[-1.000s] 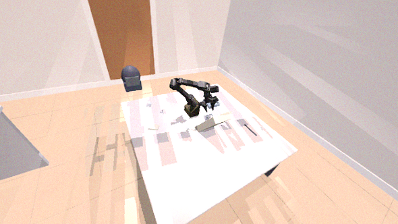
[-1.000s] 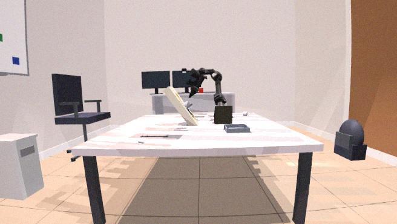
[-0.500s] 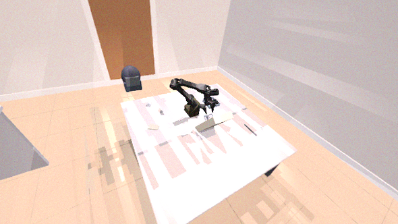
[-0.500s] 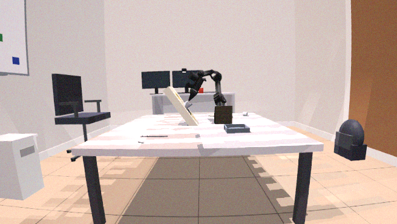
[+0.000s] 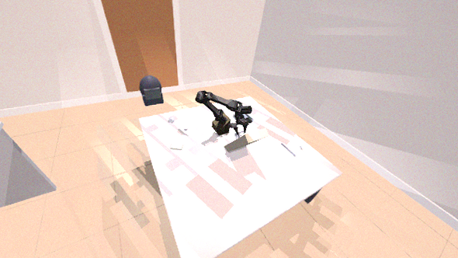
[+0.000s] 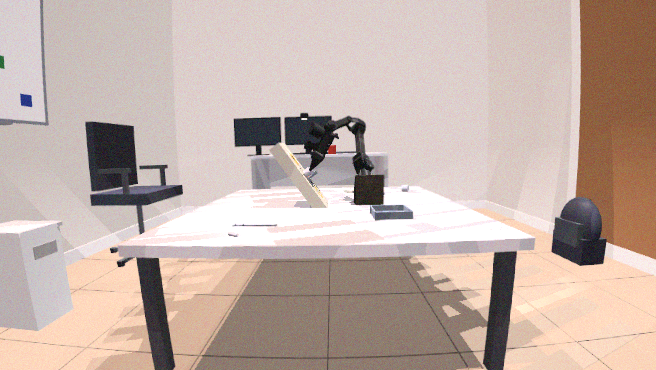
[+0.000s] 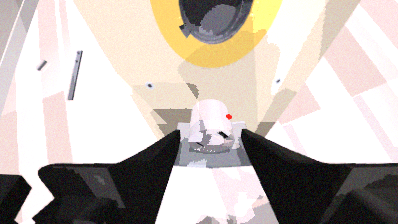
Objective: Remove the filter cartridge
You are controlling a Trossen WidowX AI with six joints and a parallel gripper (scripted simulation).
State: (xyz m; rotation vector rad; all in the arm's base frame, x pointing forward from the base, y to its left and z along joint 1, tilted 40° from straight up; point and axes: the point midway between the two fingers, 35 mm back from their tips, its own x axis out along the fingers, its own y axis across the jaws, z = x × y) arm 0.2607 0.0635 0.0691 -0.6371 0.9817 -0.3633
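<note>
Right now the round filter cartridge is 10 mm below my gripper tip. From my gripper tip the other things lie so: grey tray: 350 mm behind, 280 mm to the left, 170 mm below; beige service panel: 50 mm ahead, 30 mm below.
</note>
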